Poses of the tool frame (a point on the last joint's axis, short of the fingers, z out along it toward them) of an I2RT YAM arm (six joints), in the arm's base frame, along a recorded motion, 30 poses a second.
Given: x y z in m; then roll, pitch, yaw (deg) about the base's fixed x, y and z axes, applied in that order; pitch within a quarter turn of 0, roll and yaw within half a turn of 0.
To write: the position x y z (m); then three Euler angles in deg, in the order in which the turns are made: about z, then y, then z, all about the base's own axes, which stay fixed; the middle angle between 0 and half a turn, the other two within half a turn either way. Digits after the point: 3 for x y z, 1 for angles.
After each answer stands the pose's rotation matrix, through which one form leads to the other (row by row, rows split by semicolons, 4 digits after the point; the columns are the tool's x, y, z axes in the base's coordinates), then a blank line. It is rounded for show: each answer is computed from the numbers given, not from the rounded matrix.
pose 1, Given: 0.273, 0.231, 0.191, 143.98, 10.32, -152.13
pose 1, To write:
0.273, 0.231, 0.191, 72.8, 142.7, 104.0
-0.8697 -0.4712 -0.1468; -0.4599 0.6658 0.5876; -0.1791 0.5786 -0.7957

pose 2, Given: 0.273, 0.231, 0.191, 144.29, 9.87, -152.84
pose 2, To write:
0.273, 0.231, 0.191, 73.4, 143.1, 103.7
-0.8766 -0.4597 -0.1426; -0.4497 0.6768 0.5829; -0.1714 0.5750 -0.8000

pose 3, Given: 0.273, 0.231, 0.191, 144.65, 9.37, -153.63
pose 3, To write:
0.273, 0.231, 0.191, 74.1, 143.6, 103.4
-0.8840 -0.4467 -0.1380; -0.4382 0.6889 0.5773; -0.1628 0.5709 -0.8048

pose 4, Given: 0.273, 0.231, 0.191, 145.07, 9.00, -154.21
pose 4, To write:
0.273, 0.231, 0.191, 74.5, 144.1, 103.2
-0.8893 -0.4373 -0.1336; -0.4297 0.6992 0.5713; -0.1564 0.5655 -0.8098

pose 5, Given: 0.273, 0.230, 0.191, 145.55, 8.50, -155.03
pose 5, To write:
0.273, 0.230, 0.191, 75.2, 144.6, 102.8
-0.8966 -0.4239 -0.1283; -0.4175 0.7122 0.5643; -0.1478 0.5595 -0.8156

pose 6, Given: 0.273, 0.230, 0.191, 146.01, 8.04, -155.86
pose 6, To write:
0.273, 0.230, 0.191, 75.8, 145.2, 102.4
-0.9036 -0.4104 -0.1228; -0.4049 0.7246 0.5576; -0.1399 0.5536 -0.8210

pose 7, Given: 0.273, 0.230, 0.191, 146.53, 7.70, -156.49
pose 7, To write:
0.273, 0.230, 0.191, 76.2, 145.8, 102.1
-0.9087 -0.4005 -0.1175; -0.3953 0.7355 0.5503; -0.1340 0.5465 -0.8267

